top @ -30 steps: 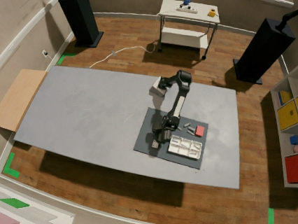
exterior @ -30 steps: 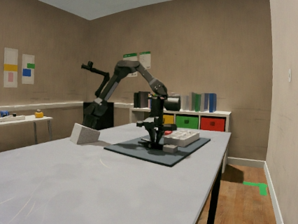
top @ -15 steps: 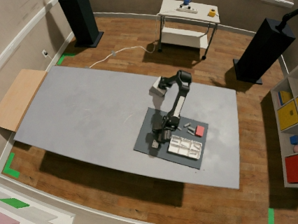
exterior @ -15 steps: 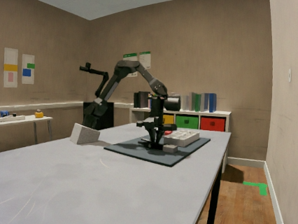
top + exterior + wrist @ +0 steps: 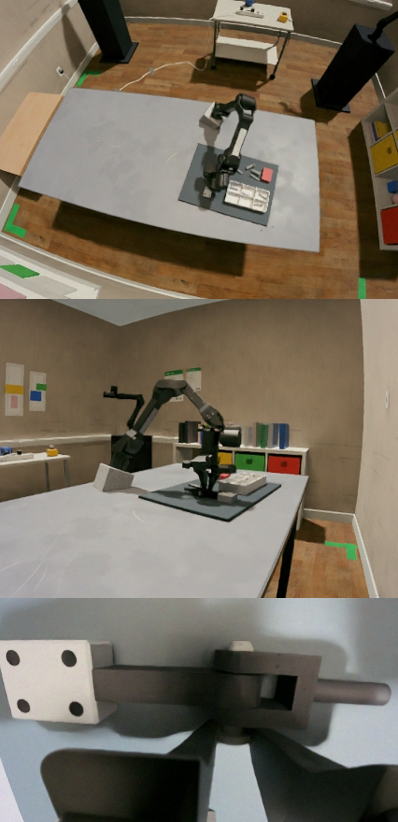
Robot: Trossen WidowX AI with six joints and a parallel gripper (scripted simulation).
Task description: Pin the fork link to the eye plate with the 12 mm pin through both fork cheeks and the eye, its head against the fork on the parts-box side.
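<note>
The headed pin is 20 mm to the right of my hand and 30 mm below it. The rest, counted from my hand: eye plate 10 mm ahead, 30 mm to the right, 30 mm below; mat 10 mm ahead, 70 mm to the left, 50 mm below; fork link 30 mm behind, 20 mm to the right, 30 mm below.
</note>
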